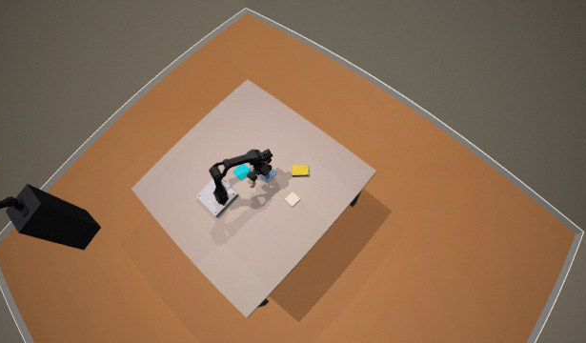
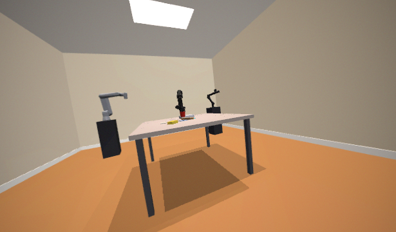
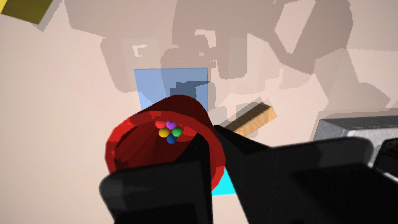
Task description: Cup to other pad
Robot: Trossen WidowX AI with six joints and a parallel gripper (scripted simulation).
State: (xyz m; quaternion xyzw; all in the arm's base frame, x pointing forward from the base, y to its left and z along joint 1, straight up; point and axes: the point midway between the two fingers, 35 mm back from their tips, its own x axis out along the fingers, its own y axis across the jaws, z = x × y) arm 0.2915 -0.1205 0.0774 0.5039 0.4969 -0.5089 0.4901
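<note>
The red cup is 3 cm ahead of my gripper tip. Round my gripper tip: wooden block (8 cm below, 7 cm to the left); blue pad (10 cm below, 4 cm ahead, 1 cm to the right); cyan pad (16 cm to the left, 10 cm below, 5 cm behind).
</note>
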